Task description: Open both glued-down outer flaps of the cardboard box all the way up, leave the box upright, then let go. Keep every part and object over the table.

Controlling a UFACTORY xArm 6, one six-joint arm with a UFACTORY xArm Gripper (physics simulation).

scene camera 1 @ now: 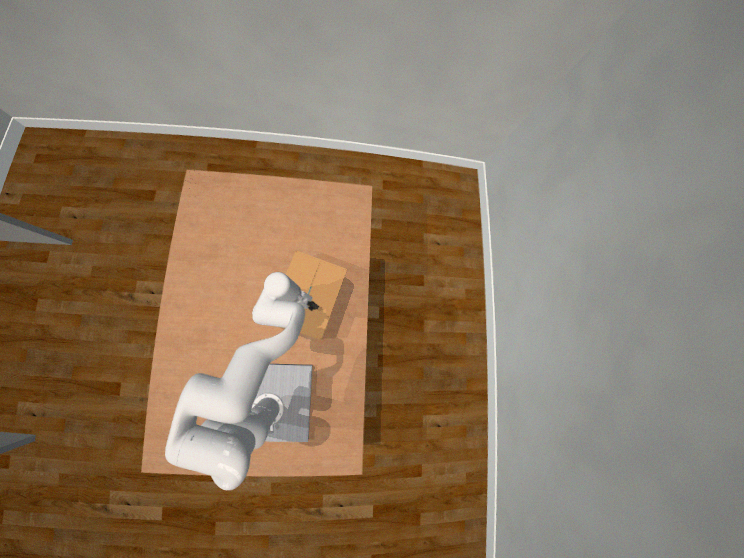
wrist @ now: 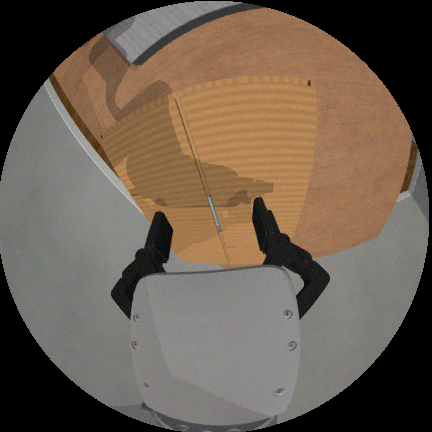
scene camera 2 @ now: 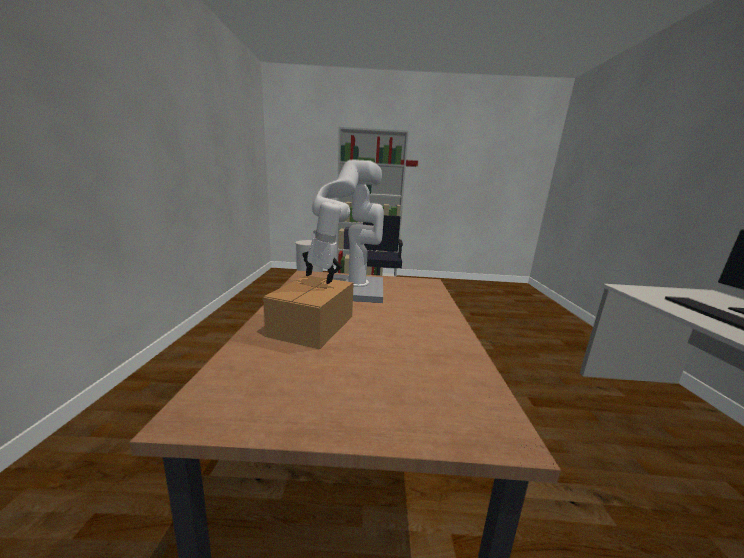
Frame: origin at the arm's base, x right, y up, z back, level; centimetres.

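Seen in the pictures: gripper, fingertip midpoint: [wrist: 208, 214] [scene camera 2: 318, 279]; arm's base, origin of the base link: [scene camera 1: 268, 408] [scene camera 2: 357, 283].
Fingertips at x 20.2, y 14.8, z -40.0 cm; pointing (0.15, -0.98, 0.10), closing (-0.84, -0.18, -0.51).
Offsets run from my fingertips to a thing's middle. Level surfaces: height alone.
The cardboard box @[dx +2.3, dy -10.7, dz -3.2 cm] [scene camera 1: 332, 277] [scene camera 2: 294, 320] [wrist: 260, 125] stands upright on the table @[dy -18.4 cm] [scene camera 1: 228, 228] [scene camera 2: 390, 390] [wrist: 360, 150], near one long edge. Its two outer flaps lie down and meet at a seam along the top. A small light-blue strip @[dx +2.3, dy -11.3, dz -3.3 cm] [wrist: 214, 212] shows in the seam in the wrist view. My gripper [scene camera 2: 319, 278] [wrist: 208, 214] is open and empty, with its fingertips above the box top, one on each side of the seam in the wrist view. In scene camera 1 the arm partly hides the gripper and part of the box.
The robot's grey base plate [scene camera 1: 294, 378] [scene camera 2: 369, 294] [wrist: 170, 25] lies on the table behind the box in scene camera 2. A shelf unit [scene camera 2: 373, 130] and a dark chair [scene camera 2: 384, 258] stand beyond the table. A white desk [scene camera 2: 637, 295] stands on the right, apart from the table.
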